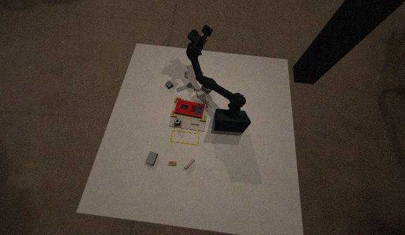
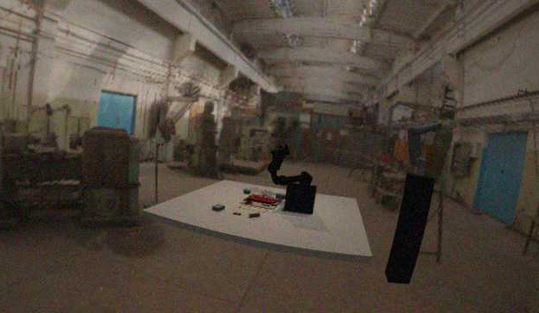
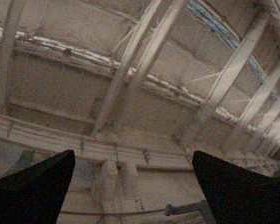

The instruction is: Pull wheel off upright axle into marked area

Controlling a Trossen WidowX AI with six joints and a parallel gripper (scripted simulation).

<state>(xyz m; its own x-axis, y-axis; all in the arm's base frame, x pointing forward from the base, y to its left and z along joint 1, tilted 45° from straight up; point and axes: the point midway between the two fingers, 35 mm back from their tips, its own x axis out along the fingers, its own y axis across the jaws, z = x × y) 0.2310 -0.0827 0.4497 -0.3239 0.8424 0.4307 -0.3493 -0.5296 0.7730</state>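
The wheel lies 41 cm to the left of my gripper tip, 39 cm below it and 13 cm ahead of it. The rest, counted from my gripper tip: grey block (67 cm to the left, 41 cm below, 25 cm ahead).
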